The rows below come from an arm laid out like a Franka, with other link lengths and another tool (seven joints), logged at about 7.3 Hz.
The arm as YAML. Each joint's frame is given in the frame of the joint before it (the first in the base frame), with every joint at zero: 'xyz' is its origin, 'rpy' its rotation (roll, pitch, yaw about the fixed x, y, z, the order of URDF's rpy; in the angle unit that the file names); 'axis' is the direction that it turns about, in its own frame. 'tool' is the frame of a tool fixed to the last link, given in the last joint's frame.
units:
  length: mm
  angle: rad
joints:
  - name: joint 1
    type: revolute
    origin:
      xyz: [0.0, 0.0, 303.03]
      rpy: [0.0, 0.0, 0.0]
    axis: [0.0, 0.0, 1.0]
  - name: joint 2
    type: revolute
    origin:
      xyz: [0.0, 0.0, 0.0]
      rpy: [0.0, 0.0, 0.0]
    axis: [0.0, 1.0, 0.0]
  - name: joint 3
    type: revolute
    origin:
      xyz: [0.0, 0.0, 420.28]
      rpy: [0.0, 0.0, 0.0]
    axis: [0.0, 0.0, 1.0]
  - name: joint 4
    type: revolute
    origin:
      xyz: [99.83, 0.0, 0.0]
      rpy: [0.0, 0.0, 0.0]
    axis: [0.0, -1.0, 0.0]
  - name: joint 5
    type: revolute
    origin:
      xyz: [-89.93, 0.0, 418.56]
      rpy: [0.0, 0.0, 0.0]
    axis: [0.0, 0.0, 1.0]
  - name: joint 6
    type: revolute
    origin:
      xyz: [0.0, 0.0, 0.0]
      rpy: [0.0, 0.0, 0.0]
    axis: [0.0, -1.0, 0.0]
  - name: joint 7
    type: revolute
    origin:
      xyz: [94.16, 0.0, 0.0]
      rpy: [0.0, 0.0, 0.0]
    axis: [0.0, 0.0, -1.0]
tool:
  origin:
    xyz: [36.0, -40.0, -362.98]
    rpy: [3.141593, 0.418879, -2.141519]
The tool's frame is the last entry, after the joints.
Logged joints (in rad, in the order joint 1, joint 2, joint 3, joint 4, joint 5, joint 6, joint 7), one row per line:
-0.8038, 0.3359, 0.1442, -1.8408, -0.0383, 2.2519, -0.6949
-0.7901, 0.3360, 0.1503, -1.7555, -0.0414, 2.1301, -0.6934
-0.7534, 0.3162, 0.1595, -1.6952, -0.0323, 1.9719, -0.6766
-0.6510, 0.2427, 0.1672, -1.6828, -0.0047, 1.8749, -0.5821
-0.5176, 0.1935, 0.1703, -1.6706, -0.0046, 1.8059, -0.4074
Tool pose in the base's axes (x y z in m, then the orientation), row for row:
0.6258, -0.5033, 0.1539, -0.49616, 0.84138, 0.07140, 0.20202
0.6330, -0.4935, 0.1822, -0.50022, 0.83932, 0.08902, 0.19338
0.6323, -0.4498, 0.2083, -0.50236, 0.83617, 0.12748, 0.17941
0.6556, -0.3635, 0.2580, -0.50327, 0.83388, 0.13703, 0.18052
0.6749, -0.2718, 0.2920, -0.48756, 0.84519, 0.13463, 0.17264
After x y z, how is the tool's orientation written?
As a quaternion, x y z w.
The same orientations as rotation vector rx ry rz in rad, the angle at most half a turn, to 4 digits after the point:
-1.3854, 2.3494, 0.1994
-1.4033, 2.3546, 0.2497
-1.4200, 2.3636, 0.3603
-1.4217, 2.3557, 0.3871
-1.3833, 2.3980, 0.3820

